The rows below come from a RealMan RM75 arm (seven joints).
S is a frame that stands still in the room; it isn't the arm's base.
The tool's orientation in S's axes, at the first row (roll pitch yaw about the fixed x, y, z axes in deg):
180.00, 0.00, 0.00
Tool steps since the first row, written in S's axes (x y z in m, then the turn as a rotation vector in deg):
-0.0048, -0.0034, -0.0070, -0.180, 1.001, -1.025
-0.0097, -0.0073, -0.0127, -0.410, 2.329, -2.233
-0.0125, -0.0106, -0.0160, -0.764, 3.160, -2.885
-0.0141, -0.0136, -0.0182, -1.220, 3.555, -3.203
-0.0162, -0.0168, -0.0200, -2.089, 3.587, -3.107
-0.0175, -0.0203, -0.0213, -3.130, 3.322, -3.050
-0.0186, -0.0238, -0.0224, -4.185, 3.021, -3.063
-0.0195, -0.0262, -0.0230, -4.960, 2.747, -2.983
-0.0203, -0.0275, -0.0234, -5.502, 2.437, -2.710
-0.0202, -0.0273, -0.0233, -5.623, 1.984, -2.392
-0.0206, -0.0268, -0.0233, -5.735, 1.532, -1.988
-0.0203, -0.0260, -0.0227, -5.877, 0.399, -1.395
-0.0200, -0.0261, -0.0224, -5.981, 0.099, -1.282
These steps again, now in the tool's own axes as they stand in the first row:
-0.0048, 0.0034, 0.0070, -0.180, -1.001, 1.025
-0.0097, 0.0073, 0.0127, -0.410, -2.329, 2.233
-0.0125, 0.0106, 0.0160, -0.764, -3.160, 2.885
-0.0141, 0.0136, 0.0182, -1.220, -3.555, 3.203
-0.0162, 0.0168, 0.0200, -2.089, -3.587, 3.107
-0.0175, 0.0203, 0.0213, -3.130, -3.322, 3.050
-0.0186, 0.0238, 0.0224, -4.185, -3.021, 3.063
-0.0195, 0.0262, 0.0230, -4.960, -2.747, 2.983
-0.0203, 0.0275, 0.0234, -5.502, -2.437, 2.710
-0.0202, 0.0273, 0.0233, -5.623, -1.984, 2.392
-0.0206, 0.0268, 0.0233, -5.735, -1.532, 1.988
-0.0203, 0.0260, 0.0227, -5.877, -0.399, 1.395
-0.0200, 0.0261, 0.0224, -5.981, -0.099, 1.282

